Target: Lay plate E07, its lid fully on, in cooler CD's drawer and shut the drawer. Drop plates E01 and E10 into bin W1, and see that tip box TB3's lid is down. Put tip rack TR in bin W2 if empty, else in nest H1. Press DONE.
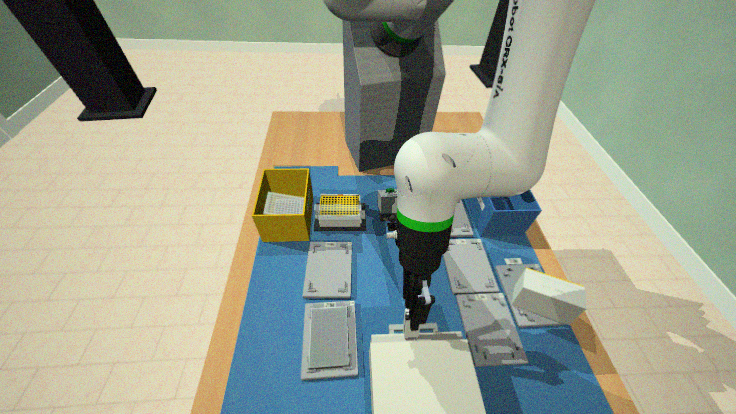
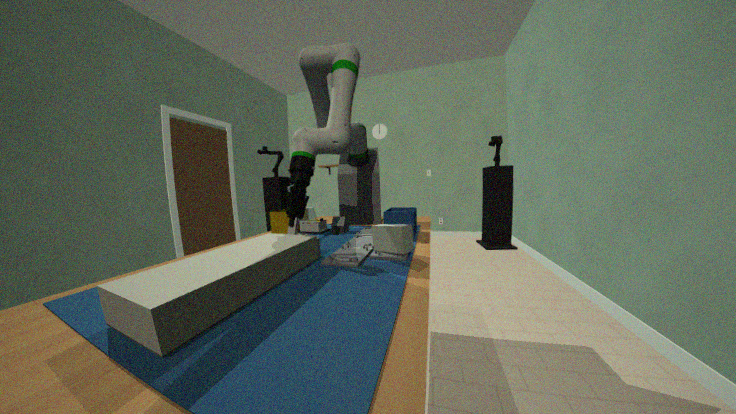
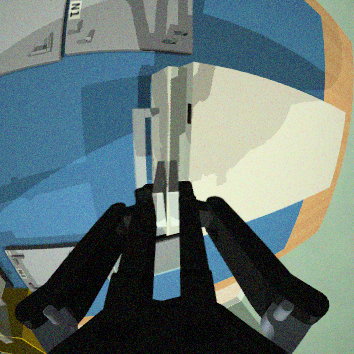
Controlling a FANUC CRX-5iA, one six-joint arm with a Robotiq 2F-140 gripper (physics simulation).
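Seen in the pictures: gripper, fingertip midpoint: (image 1: 410, 334) (image 3: 167, 173); arm's base, link origin: (image 1: 395, 29) (image 2: 358, 159).
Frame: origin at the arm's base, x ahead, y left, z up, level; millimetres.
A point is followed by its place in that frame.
Observation:
The white cooler (image 1: 422, 375) @(x 785, y -96, z -334 mm) (image 2: 205, 267) @(x 1026, y -107, z -334 mm) (image 3: 260, 140) @(x 825, y -74, z -334 mm) lies at the front of the mat. Its drawer front (image 1: 448, 335) @(x 719, y -15, z -347 mm) (image 3: 160, 125) @(x 707, y -46, z -368 mm) stands a narrow gap from the body, with the handle (image 3: 140, 145) @(x 683, y -65, z -373 mm) on its outer side. My gripper (image 1: 413, 329) @(x 703, y -95, z -349 mm) (image 2: 293, 226) @(x 703, y -95, z -349 mm) (image 3: 167, 173) @(x 703, y -95, z -349 mm) points down, shut on the thin upper edge of the drawer front. The drawer's inside is hidden. A flat grey plate (image 1: 329, 337) @(x 669, y -268, z -389 mm) lies on the front left nest; its label is unreadable. A box with a yellow tip grid (image 1: 339, 208) @(x 321, y -206, z -360 mm) stands at the back left. A green button (image 1: 389, 190) @(x 286, y -49, z -343 mm) shows beside the arm.
A yellow bin (image 1: 283, 226) @(x 376, y -363, z -345 mm) holds a pale gridded piece (image 1: 284, 204) @(x 248, y -370, z -400 mm). A blue bin (image 1: 509, 218) @(x 450, y 258, z -330 mm) (image 2: 400, 216) @(x 452, y 279, z -318 mm) stands at the back right. A white box (image 1: 548, 296) @(x 682, y 228, z -316 mm) (image 2: 392, 238) @(x 704, y 259, z -350 mm) stands on the right nest. Grey nests (image 1: 329, 270) @(x 494, y -253, z -405 mm) (image 1: 470, 265) @(x 537, y 130, z -405 mm) (image 3: 115, 35) @(x 675, y 72, z -405 mm) flank the arm.

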